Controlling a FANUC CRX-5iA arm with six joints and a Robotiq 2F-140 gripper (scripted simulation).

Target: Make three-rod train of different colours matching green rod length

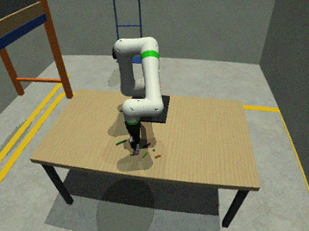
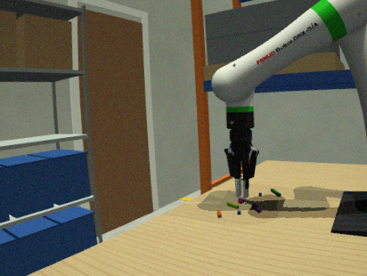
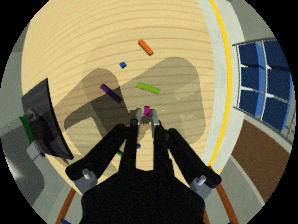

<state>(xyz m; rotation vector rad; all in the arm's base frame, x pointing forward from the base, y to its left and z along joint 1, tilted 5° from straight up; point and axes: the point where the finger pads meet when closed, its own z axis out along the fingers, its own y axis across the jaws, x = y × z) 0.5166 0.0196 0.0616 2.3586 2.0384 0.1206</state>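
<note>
The magenta rod lies 10 mm to the left of my hand and 50 mm below it. Round my hand: lime rod: 10 mm ahead, 60 mm to the left, 50 mm below; purple rod: 80 mm behind, 50 mm to the left, 50 mm below; orange rod: 10 mm ahead, 150 mm to the left, 50 mm below.
</note>
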